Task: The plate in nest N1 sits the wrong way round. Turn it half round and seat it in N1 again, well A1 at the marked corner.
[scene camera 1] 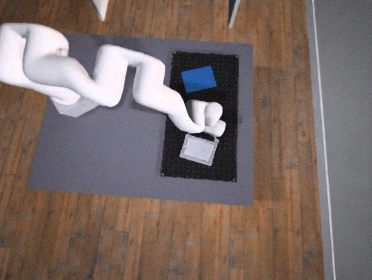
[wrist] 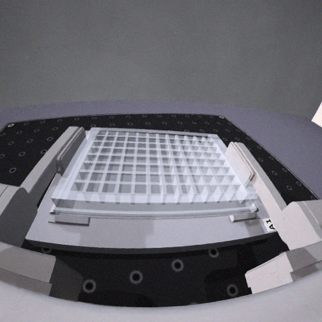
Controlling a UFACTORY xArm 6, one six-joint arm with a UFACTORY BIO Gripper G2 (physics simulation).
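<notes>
A clear plate (scene camera 1: 199, 148) (wrist: 155, 167) with a grid of square wells lies between the fingers, roughly level. My gripper (wrist: 156, 154) is shut on its two sides; in the scene view the arm's wrist hides much of the gripper. The light grey nest (scene camera 1: 195, 162) (wrist: 150, 237) is right under the plate, with its near strip and two small raised tabs showing in the wrist view. An A1 label (wrist: 270, 224) marks the nest's near right corner there. Whether the plate touches the nest floor, and where the plate's own well A1 is, I cannot tell.
The nest stands on a black perforated board (scene camera 1: 172, 170) (wrist: 110, 290), on a grey-violet mat (scene camera 1: 100, 155). A blue rectangle (scene camera 1: 199, 78) lies on the board's far part, beyond the arm's wrist. The white arm (scene camera 1: 150, 82) reaches in from the left.
</notes>
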